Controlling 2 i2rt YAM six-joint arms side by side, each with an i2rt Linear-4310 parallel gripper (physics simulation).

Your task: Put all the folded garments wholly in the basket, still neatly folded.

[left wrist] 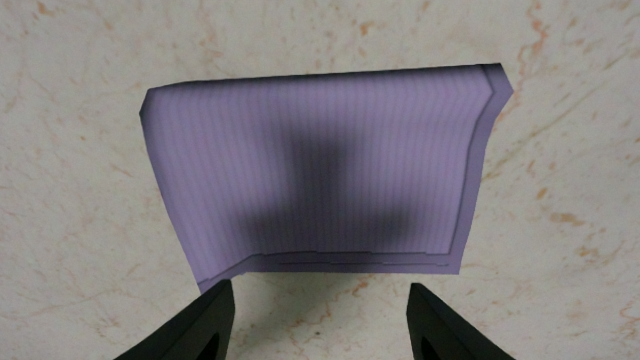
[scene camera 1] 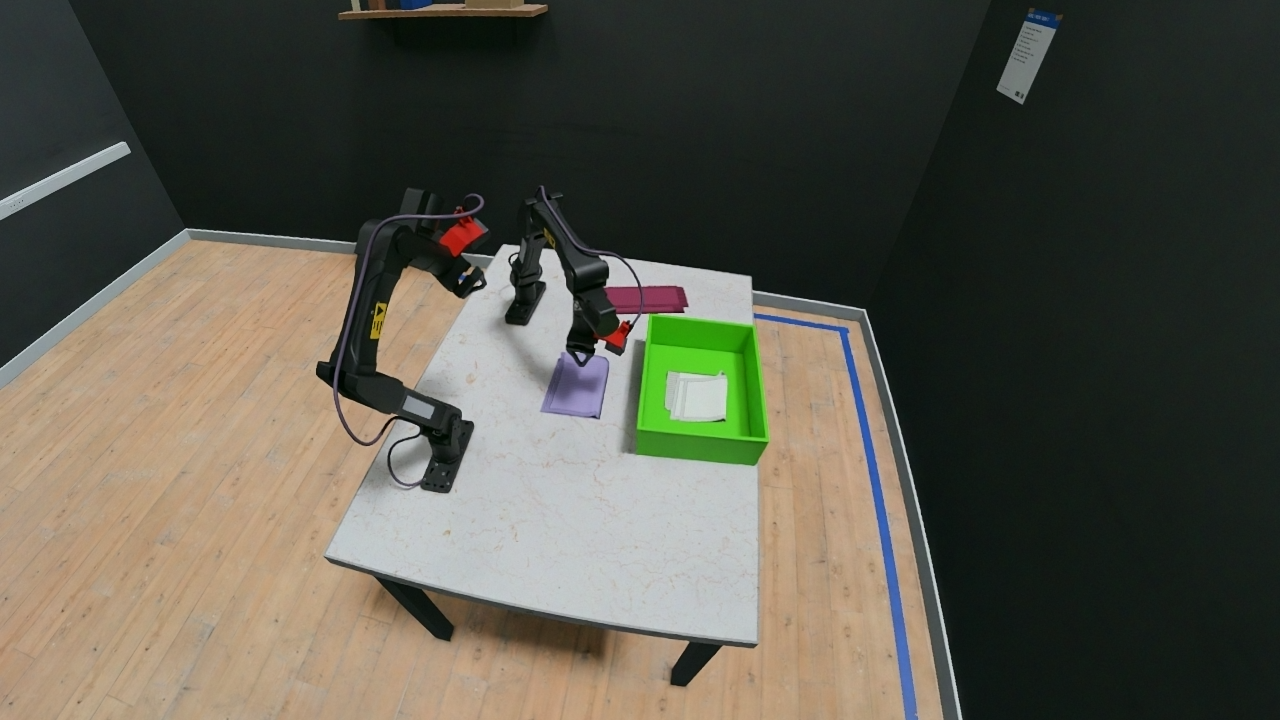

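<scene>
A folded purple garment (scene camera 1: pixel 577 390) (left wrist: pixel 320 170) lies flat on the table, left of the green basket (scene camera 1: pixel 699 447). A folded white garment (scene camera 1: pixel 702 398) lies inside the basket on its floor. A folded maroon garment (scene camera 1: pixel 657 300) lies on the table behind the basket, partly hidden by the left arm. My left gripper (scene camera 1: pixel 580 358) (left wrist: pixel 320 295) is partly open and empty, above the table at the back edge of the purple garment; in the left wrist view its fingertips are near the garment's lower edge. My right gripper (scene camera 1: pixel 471 284) is open and empty, raised high at the left, away from the garments.
The white marbled table (scene camera 1: pixel 572 546) carries both arm bases at its left side. The basket's walls stand up near the table's right edge. The left arm reaches across the back of the table. A wall shelf (scene camera 1: pixel 443 11) hangs far behind.
</scene>
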